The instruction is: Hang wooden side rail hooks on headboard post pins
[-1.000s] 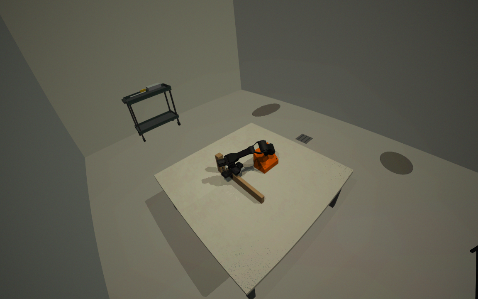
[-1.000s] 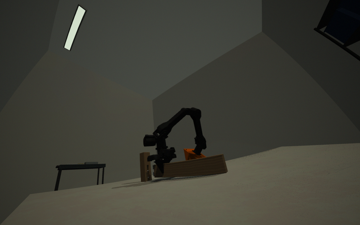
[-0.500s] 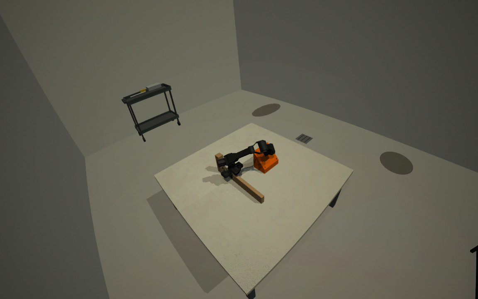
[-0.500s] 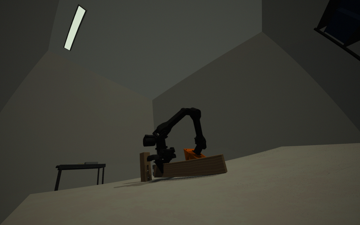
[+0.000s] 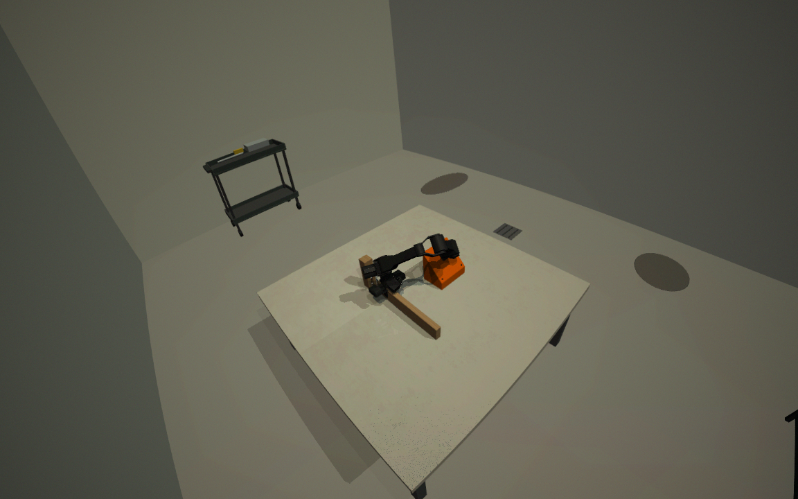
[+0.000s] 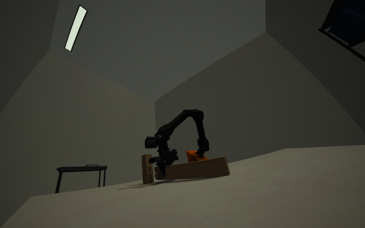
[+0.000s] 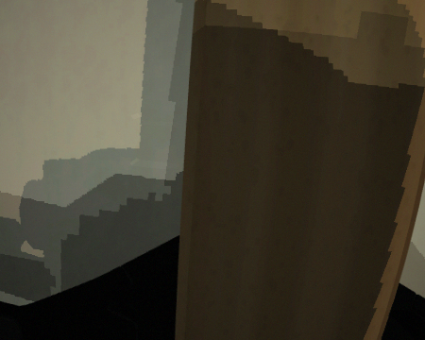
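My gripper tip is now 16 cm to the left of the headboard post and 4 cm below it.
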